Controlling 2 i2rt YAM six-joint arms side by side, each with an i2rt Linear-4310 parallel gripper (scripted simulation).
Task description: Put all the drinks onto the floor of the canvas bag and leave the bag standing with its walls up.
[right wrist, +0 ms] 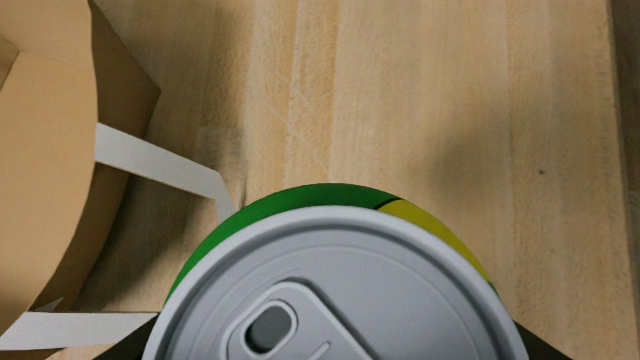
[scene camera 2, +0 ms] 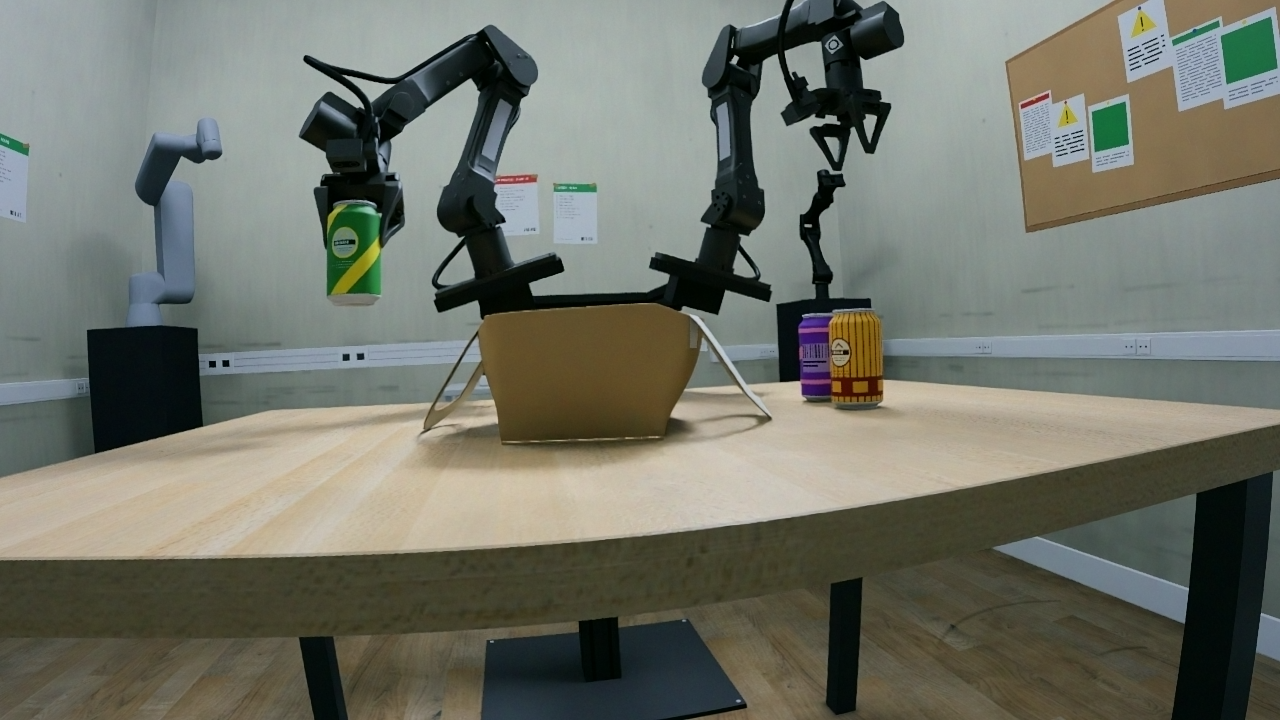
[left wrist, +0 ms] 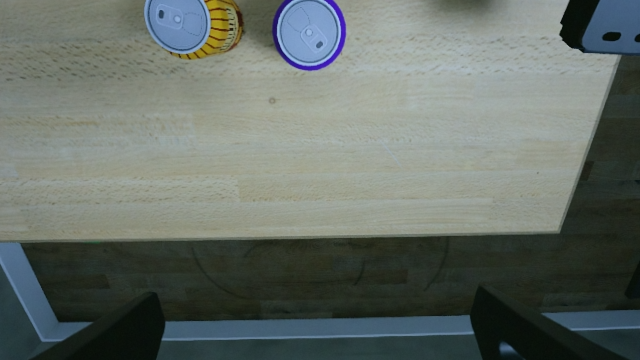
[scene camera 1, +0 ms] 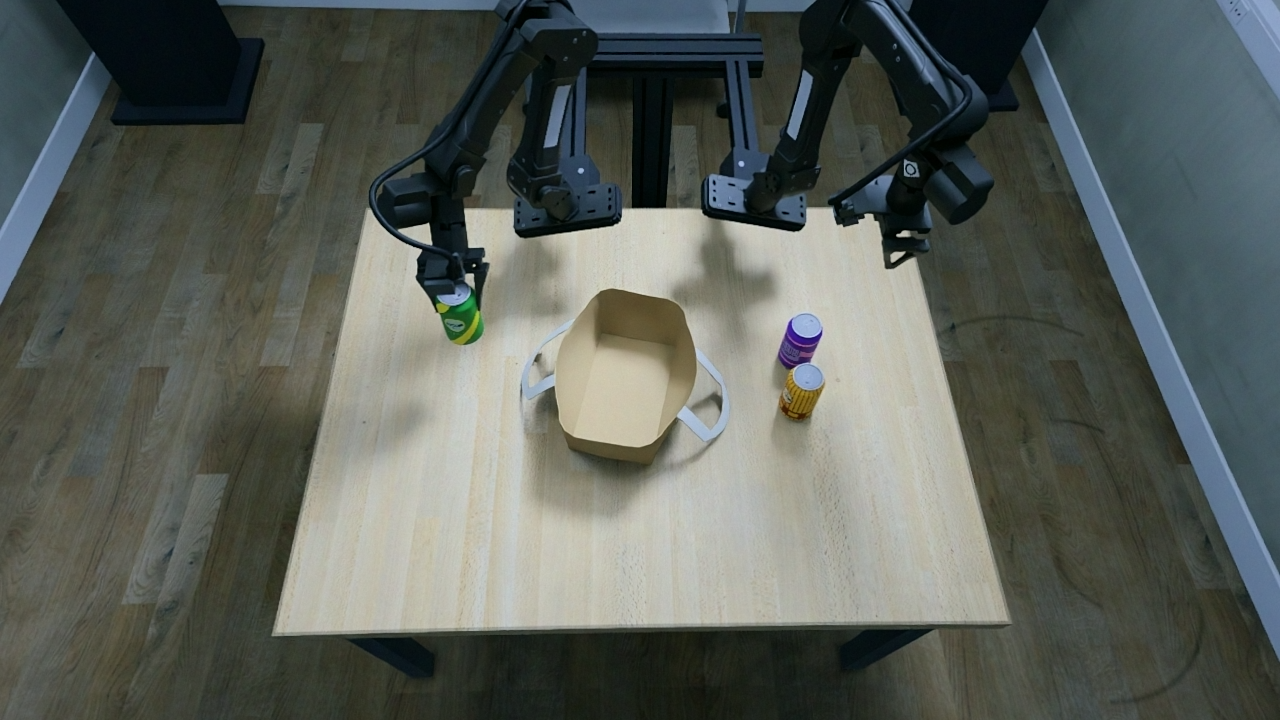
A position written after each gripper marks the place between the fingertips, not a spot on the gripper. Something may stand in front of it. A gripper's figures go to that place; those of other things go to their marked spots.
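Left gripper [scene camera 2: 852, 162] at 0.97 m from the lens; a purple can [scene camera 2: 814, 345] at 0.86 m from the lens; right gripper [scene camera 2: 352, 245] at 0.79 m from the lens.
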